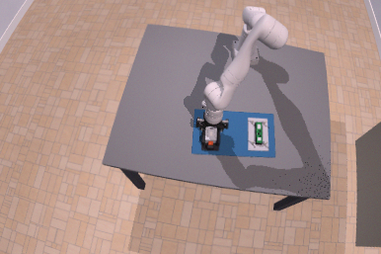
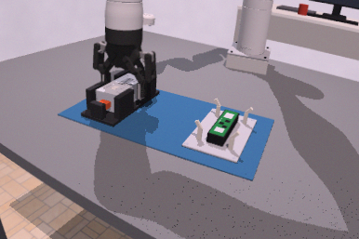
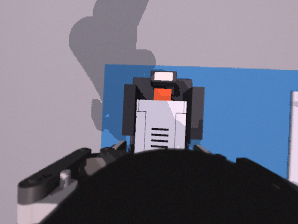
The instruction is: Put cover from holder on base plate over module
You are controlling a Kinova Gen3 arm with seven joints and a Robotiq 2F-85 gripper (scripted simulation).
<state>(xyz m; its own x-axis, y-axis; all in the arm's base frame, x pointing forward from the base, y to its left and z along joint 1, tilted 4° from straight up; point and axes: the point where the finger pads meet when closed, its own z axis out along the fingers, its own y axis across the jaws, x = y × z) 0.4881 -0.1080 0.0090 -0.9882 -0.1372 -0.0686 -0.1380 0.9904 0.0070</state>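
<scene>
Right now the light grey cover is right at my hand.
</scene>
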